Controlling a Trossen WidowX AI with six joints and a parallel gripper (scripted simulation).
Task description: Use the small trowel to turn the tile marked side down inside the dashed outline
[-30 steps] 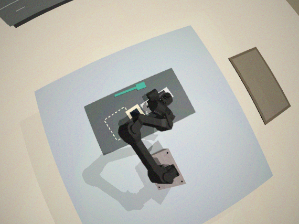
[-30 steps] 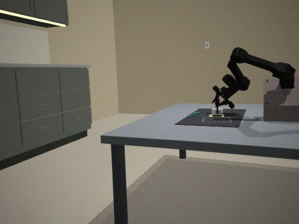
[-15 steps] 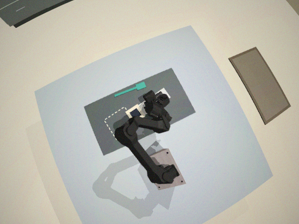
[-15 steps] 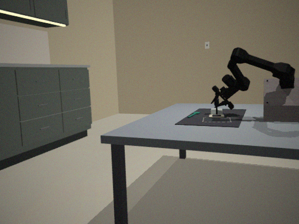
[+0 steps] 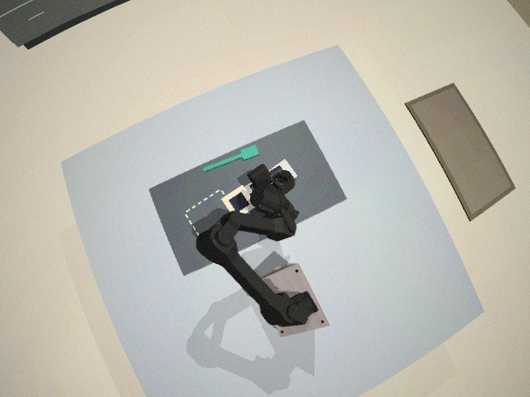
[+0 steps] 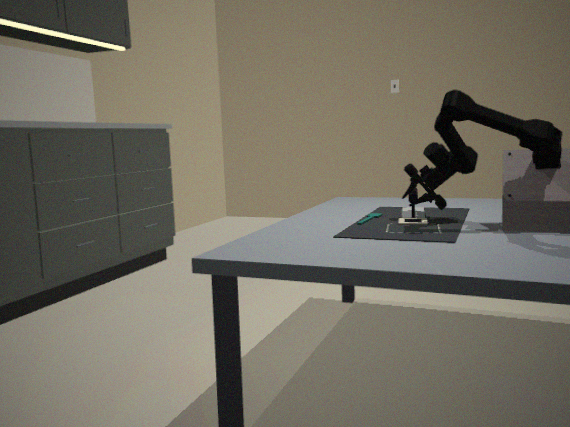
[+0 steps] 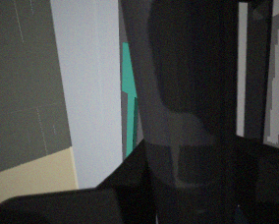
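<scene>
Right now the tile is 9 cm to the left of my gripper tip, 5 cm below it and 3 cm behind it. Round my gripper tip: teal trowel 12 cm ahead, 5 cm below, 3 cm to the left.
</scene>
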